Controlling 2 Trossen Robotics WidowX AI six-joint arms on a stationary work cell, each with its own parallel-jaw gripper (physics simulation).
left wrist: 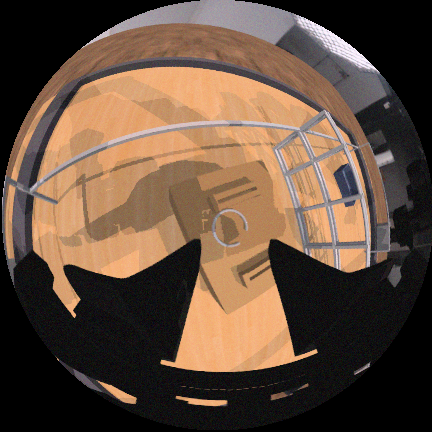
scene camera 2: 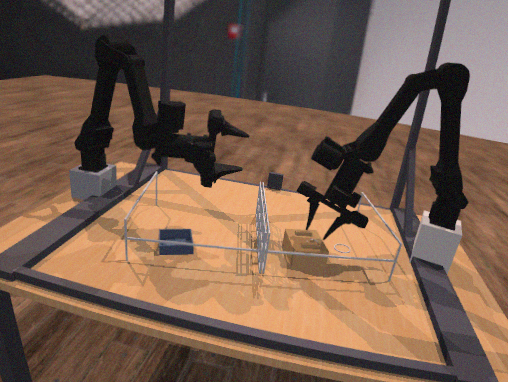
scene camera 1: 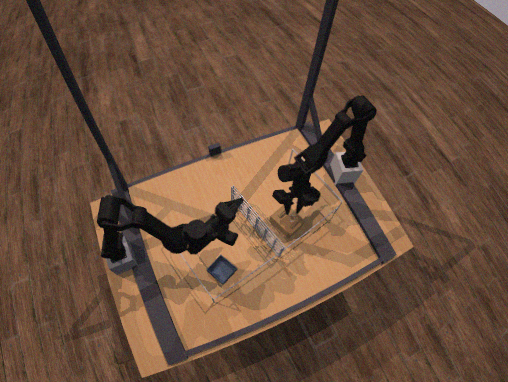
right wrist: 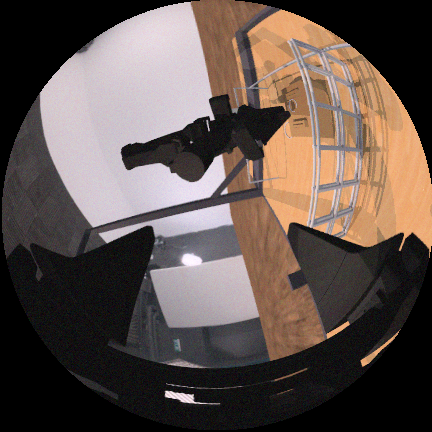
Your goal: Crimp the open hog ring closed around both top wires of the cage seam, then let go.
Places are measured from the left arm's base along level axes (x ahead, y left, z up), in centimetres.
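Where they show: left gripper, fingertip midpoint: (left wrist: 235, 245) (scene camera 2: 314, 235) (scene camera 1: 292, 213) (right wrist: 286, 109); right gripper, fingertip midpoint: (scene camera 2: 245, 153) (scene camera 1: 239, 204) (right wrist: 222, 231); left arm's base, link origin: (scene camera 2: 442, 222) (scene camera 1: 349, 161); right arm's base, link origin: (left wrist: 389, 235) (scene camera 2: 93, 167) (scene camera 1: 116, 252).
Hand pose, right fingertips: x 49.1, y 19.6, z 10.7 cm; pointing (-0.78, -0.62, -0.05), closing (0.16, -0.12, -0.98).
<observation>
Each offset is from my right fingertips to the top centre of the thing.
The open hog ring @[dx -19.0, dy -0.4, dz -17.0 cm] (left wrist: 214, 227), a light C shape, rests at the tan block (scene camera 1: 286, 231) (scene camera 2: 300, 251) (left wrist: 225, 295); it is tiny in the scene views. My left gripper (scene camera 1: 294, 213) (scene camera 2: 316, 234) (left wrist: 235, 245) points down close above the block, fingers half apart on either side of the ring's line in its wrist view, nothing held. The cage seam (scene camera 1: 281, 250) (scene camera 2: 262, 225) (left wrist: 320, 245) (right wrist: 340, 149) is two upright wire panels side by side, left of the block in scene camera 2. My right gripper (scene camera 1: 241, 199) (scene camera 2: 245, 152) (right wrist: 222, 231) is wide open and empty, high near the seam's far end.
A blue tray @[dx +8.3, dy +15.6, dz -19.8 cm] (scene camera 1: 222, 270) (scene camera 2: 176, 250) (left wrist: 345, 182) lies on the picture-left side of the seam. Thin wire rails @[dx -27.3, dy +5.2, dz -16.3 cm] (scene camera 2: 350, 257) (left wrist: 225, 123) run low along both sides. A thin pale ring @[dx -26.6, dy -10.2, dz -22.1 cm] (scene camera 2: 342, 244) lies right of the block. A small dark cube @[dx +5.9, dy -36.8, dz -16.5 cm] (scene camera 1: 214, 149) (scene camera 2: 275, 181) sits at the far edge.
</observation>
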